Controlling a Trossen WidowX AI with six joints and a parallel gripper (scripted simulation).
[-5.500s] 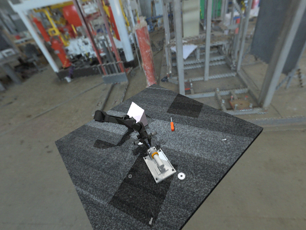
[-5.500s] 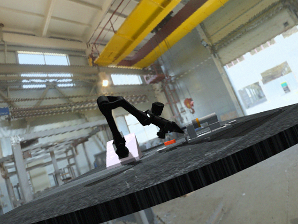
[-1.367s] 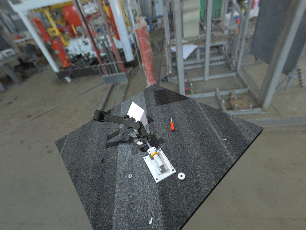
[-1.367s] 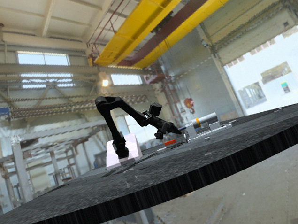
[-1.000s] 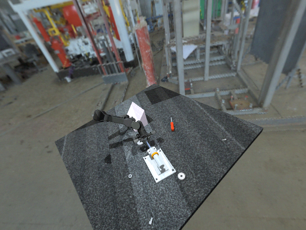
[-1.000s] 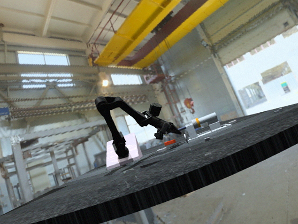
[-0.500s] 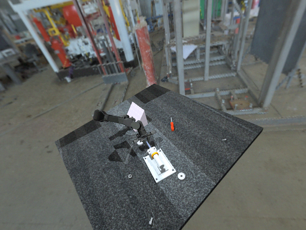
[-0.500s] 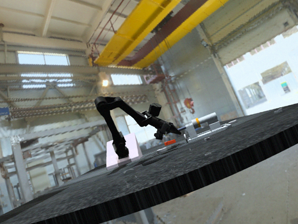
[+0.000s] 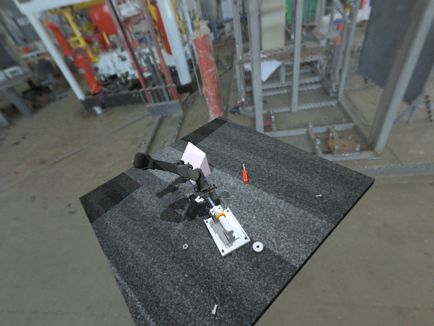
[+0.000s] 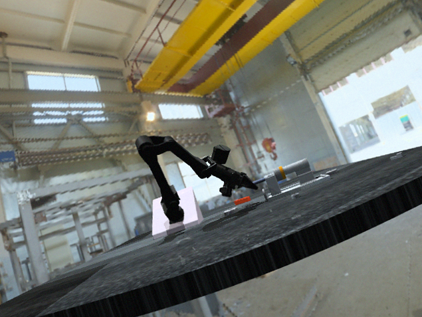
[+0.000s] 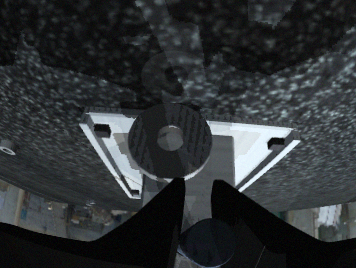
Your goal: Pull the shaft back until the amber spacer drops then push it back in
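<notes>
Right now my gripper tip is 5 cm short of the thin dark blue shaft, 1 cm to the left of it and 2 cm below it. From my gripper tip the other things lie so: amber spacer: 11 cm ahead, 1 cm to the right, 2 cm above; then white block: 15 cm ahead, 2 cm to the right, 1 cm below; then grey round piece: 13 cm behind, 2 cm to the right, 5 cm below.
</notes>
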